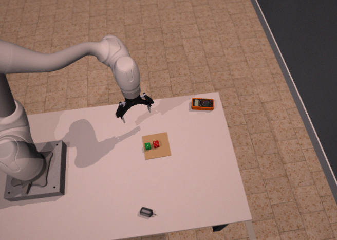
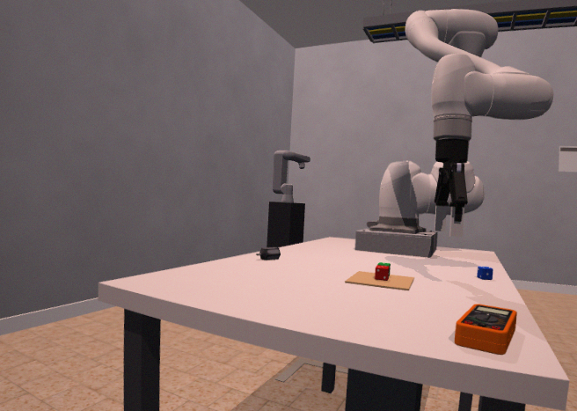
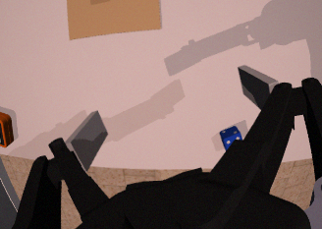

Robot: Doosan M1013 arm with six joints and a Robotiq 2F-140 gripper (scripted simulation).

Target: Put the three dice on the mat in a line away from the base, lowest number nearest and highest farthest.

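The blue die lies 110 mm below my hand, 110 mm behind it and 80 mm to the left of it. From my hand the other things lie so: red die 120 mm to the right, 110 mm below, 100 mm ahead; green die 140 mm to the right, 110 mm below, 60 mm ahead; tan mat 120 mm to the right, 120 mm below, 100 mm ahead.
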